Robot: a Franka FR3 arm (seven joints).
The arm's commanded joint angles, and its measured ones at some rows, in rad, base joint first. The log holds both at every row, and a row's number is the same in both.
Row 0, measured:
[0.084 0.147 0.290 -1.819 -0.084 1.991 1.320]
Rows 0 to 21, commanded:
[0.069 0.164 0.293 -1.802 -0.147 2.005 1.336]
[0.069 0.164 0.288 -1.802 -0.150 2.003 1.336]
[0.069 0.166 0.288 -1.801 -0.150 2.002 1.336]
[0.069 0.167 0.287 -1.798 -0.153 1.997 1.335]
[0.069 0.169 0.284 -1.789 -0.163 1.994 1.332]
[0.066 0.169 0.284 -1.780 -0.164 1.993 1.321]
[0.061 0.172 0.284 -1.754 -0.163 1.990 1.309]
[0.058 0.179 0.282 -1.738 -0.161 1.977 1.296]
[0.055 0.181 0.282 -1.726 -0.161 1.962 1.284]
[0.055 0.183 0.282 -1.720 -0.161 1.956 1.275]
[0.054 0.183 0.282 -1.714 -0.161 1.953 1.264]
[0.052 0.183 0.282 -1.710 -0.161 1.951 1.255]
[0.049 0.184 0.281 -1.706 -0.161 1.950 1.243]
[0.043 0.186 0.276 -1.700 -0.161 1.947 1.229]
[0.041 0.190 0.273 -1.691 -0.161 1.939 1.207]
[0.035 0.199 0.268 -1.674 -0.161 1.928 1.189]
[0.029 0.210 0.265 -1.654 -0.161 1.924 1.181]
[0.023 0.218 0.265 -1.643 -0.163 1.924 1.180]
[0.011 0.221 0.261 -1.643 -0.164 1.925 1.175]
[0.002 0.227 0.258 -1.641 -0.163 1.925 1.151]
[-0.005 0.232 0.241 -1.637 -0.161 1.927 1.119]
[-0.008 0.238 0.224 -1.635 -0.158 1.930 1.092]
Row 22, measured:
[0.021 0.199 0.246 -1.677 -0.143 1.944 1.174]
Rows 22 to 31, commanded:
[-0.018 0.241 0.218 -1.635 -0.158 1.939 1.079]
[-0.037 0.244 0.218 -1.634 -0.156 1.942 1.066]
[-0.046 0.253 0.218 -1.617 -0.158 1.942 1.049]
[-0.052 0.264 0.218 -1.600 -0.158 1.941 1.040]
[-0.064 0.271 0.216 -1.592 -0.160 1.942 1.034]
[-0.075 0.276 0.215 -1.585 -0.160 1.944 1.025]
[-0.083 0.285 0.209 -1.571 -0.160 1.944 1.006]
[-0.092 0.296 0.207 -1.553 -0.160 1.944 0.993]
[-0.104 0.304 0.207 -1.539 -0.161 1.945 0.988]
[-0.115 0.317 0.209 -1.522 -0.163 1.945 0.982]
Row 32, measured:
[-0.076 0.265 0.199 -1.596 -0.143 1.945 1.022]
